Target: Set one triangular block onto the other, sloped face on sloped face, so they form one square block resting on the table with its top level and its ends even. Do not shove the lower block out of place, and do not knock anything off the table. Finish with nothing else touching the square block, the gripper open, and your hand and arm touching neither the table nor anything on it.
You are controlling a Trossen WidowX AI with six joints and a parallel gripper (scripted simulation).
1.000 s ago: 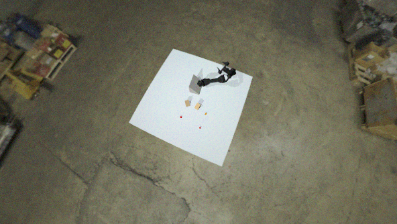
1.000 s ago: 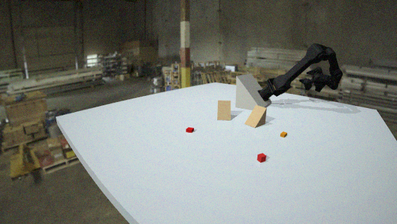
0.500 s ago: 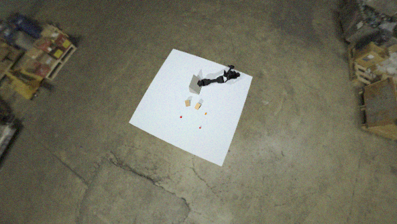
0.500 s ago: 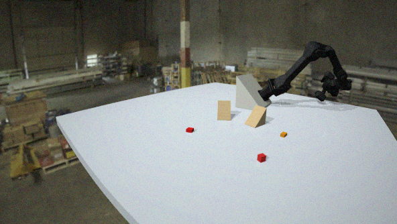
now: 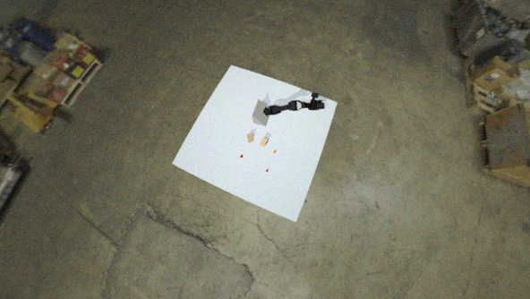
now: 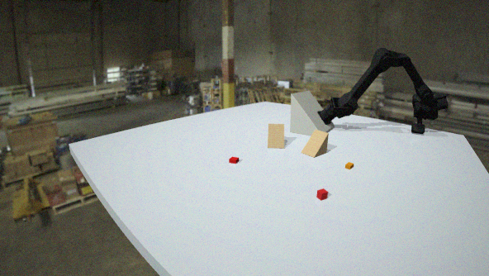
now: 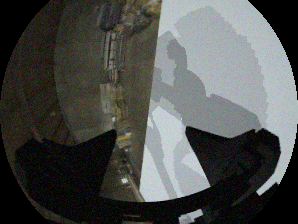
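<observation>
My gripper tip is now 68 cm short of the orange cube, 16 cm to the left of it and 5 cm above it. Round my gripper tip: tan triangular block: 62 cm ahead, 29 cm to the right, 4 cm below.
</observation>
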